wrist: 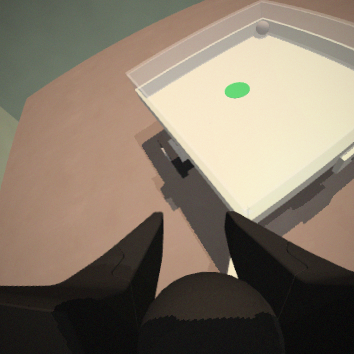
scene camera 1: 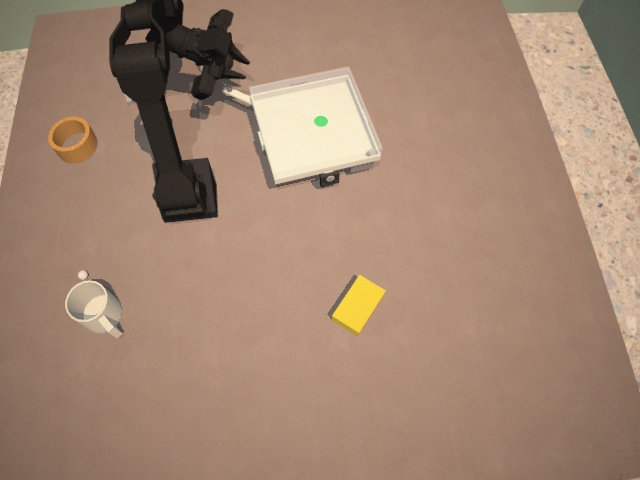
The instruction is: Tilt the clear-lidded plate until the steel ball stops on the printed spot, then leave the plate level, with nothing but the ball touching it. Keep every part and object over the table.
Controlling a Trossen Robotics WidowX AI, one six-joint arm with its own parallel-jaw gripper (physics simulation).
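Observation:
The clear-lidded plate (scene camera 1: 297, 149) (wrist: 295, 125) is a cream square tray on supports above the table. Its exact tilt is hard to tell. The green printed spot (scene camera 1: 321, 121) (wrist: 237, 90) lies near its middle. The grey steel ball (scene camera 1: 369, 152) (wrist: 262, 28) is in the corner farthest from my gripper, away from the spot. My gripper (scene camera 1: 247, 70) (wrist: 193, 219) is beyond the plate's upper-left corner in the scene view. It is shut on a dark round knob (scene camera 1: 227, 62) (wrist: 210, 300), with its fingertips apart. A pale arm (scene camera 1: 238, 96) runs from that corner toward the gripper.
A black block with a round dial (scene camera 1: 329, 179) is at the plate's lower edge. A yellow block (scene camera 1: 358, 304), a pale mug (scene camera 1: 109, 310), a small white ball (scene camera 1: 82, 274) and an orange ring (scene camera 1: 77, 152) are on the table (scene camera 1: 465, 258). My arm's base is left of the plate.

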